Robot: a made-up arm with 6 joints. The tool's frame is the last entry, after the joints.
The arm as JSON. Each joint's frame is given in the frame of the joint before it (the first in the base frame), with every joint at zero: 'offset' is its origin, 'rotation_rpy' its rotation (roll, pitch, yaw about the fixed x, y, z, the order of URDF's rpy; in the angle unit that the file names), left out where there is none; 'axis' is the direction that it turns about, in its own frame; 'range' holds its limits. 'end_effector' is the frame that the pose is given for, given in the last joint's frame.
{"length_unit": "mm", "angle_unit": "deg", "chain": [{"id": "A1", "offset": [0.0, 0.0, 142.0], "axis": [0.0, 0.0, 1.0], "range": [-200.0, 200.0]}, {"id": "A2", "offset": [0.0, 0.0, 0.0], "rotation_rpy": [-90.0, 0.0, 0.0], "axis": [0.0, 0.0, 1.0], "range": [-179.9, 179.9]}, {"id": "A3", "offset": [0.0, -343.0, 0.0], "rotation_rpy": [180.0, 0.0, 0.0], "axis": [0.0, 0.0, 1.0], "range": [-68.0, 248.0]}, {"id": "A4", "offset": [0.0, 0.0, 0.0], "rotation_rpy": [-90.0, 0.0, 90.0], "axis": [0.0, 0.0, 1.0], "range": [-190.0, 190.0]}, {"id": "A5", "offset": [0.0, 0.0, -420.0], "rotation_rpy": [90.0, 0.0, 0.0], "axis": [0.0, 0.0, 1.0], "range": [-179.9, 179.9]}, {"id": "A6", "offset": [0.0, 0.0, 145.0], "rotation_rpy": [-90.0, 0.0, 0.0], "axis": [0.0, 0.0, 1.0], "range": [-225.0, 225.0]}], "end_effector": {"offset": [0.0, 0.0, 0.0], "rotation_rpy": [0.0, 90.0, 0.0]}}
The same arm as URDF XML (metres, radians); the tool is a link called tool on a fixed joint. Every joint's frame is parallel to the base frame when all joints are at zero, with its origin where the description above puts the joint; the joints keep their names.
<robot name="arm">
  <link name="base"/>
  <link name="link1"/>
  <link name="link2"/>
  <link name="link3"/>
  <link name="link4"/>
  <link name="link5"/>
  <link name="link6"/>
  <link name="tool"/>
  <joint name="A1" type="revolute">
    <parent link="base"/>
    <child link="link1"/>
    <origin xyz="0.0000 0.0000 0.1420"/>
    <axis xyz="0 0 1"/>
    <limit lower="-3.4907" upper="3.4907"/>
  </joint>
  <joint name="A2" type="revolute">
    <parent link="link1"/>
    <child link="link2"/>
    <origin xyz="0.0000 0.0000 0.0000"/>
    <axis xyz="0 1 0"/>
    <limit lower="-3.1398" upper="3.1398"/>
  </joint>
  <joint name="A3" type="revolute">
    <parent link="link2"/>
    <child link="link3"/>
    <origin xyz="0.0000 0.0000 0.3430"/>
    <axis xyz="0 -1 0"/>
    <limit lower="-1.1868" upper="4.3284"/>
  </joint>
  <joint name="A4" type="revolute">
    <parent link="link3"/>
    <child link="link4"/>
    <origin xyz="0.0000 0.0000 0.0000"/>
    <axis xyz="-1 0 0"/>
    <limit lower="-3.3161" upper="3.3161"/>
  </joint>
  <joint name="A5" type="revolute">
    <parent link="link4"/>
    <child link="link5"/>
    <origin xyz="0.4200 0.0000 0.0000"/>
    <axis xyz="0 -1 0"/>
    <limit lower="-3.1398" upper="3.1398"/>
  </joint>
  <joint name="A6" type="revolute">
    <parent link="link5"/>
    <child link="link6"/>
    <origin xyz="0.0000 -0.1450 0.0000"/>
    <axis xyz="-1 0 0"/>
    <limit lower="-3.9270" upper="3.9270"/>
  </joint>
  <joint name="tool_fixed" type="fixed">
    <parent link="link6"/>
    <child link="tool"/>
    <origin xyz="0.0000 0.0000 0.0000"/>
  </joint>
</robot>

